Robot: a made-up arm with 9 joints.
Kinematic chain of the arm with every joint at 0, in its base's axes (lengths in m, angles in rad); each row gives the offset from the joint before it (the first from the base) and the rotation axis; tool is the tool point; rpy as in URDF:
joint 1: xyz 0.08 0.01 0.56 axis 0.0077 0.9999 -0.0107
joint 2: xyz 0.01 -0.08 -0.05 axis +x
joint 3: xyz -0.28 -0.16 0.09 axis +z
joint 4: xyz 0.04 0.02 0 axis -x
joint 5: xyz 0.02 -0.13 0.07 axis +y
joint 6: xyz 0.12 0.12 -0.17 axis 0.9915 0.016 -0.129
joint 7: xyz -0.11 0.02 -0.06 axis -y
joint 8: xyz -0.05 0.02 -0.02 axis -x
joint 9: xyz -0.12 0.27 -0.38 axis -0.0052 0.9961 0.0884
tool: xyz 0.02 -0.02 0.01 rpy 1.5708 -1.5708 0
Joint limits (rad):
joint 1: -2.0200..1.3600
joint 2: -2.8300..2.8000
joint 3: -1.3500..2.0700
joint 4: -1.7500..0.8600
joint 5: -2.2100..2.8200
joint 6: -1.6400..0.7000
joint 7: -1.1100..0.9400
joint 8: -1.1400..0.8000
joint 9: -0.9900..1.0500
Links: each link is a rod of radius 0.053 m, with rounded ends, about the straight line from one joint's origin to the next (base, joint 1, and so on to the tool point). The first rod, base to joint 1, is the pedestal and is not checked.
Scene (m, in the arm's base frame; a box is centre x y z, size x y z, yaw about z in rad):
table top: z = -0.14
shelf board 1: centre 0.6 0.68 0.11 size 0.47 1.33 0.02 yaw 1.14
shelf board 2: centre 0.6 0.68 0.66 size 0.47 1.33 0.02 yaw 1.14
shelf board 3: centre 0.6 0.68 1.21 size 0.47 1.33 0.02 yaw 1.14
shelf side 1: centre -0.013 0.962 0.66 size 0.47 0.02 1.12 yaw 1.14
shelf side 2: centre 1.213 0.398 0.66 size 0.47 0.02 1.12 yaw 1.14
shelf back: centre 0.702 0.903 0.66 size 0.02 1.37 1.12 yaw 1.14
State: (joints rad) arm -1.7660 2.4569 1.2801 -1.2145 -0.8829 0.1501 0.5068 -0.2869 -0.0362
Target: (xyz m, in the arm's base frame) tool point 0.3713 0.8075 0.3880
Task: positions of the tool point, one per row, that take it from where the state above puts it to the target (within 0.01 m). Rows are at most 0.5 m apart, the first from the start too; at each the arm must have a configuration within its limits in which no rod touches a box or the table.
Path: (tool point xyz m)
1: -0.0980 -0.6409 0.3581
2: -0.2379 -0.3874 0.7288
3: -0.0766 -0.0194 0.9393
4: 0.1776 0.2781 0.8433
5: 0.2723 0.4003 0.5712
6: 0.1667 0.3622 0.3880
7: 0.2796 0.4647 0.4412
8: 0.3630 0.5618 0.4852
9: 0.4077 0.6573 0.4974
10: 0.4089 0.7450 0.4658
11: 0.3713 0.8075 0.3880

